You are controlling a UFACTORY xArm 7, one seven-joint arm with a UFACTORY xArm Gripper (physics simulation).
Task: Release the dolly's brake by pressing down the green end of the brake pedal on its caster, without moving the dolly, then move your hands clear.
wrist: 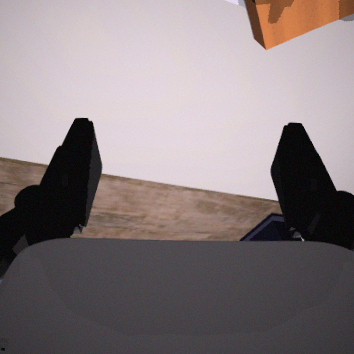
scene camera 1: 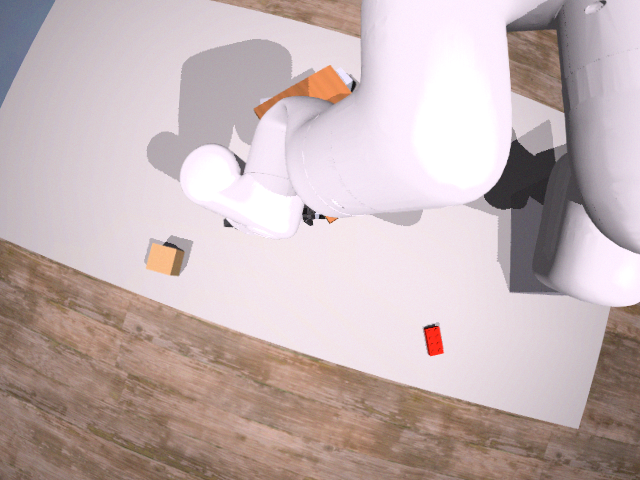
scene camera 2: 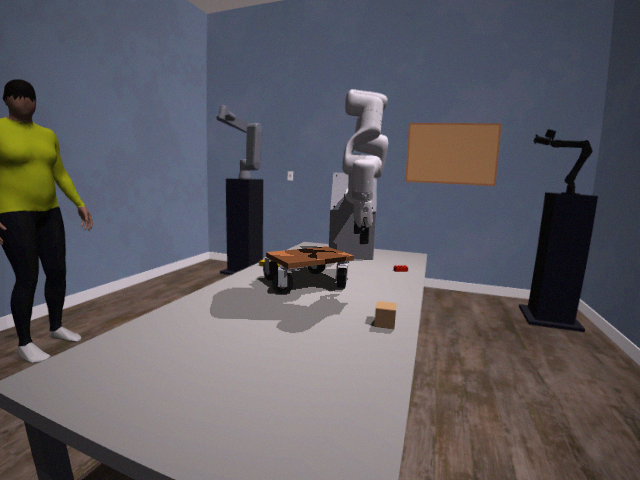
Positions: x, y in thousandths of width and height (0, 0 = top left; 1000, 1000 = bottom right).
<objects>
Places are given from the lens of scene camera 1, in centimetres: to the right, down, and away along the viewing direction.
dolly (scene camera 1: 513, 176): 2, -34, 84
tan block (scene camera 1: 254, 541): -35, 4, 85
</objects>
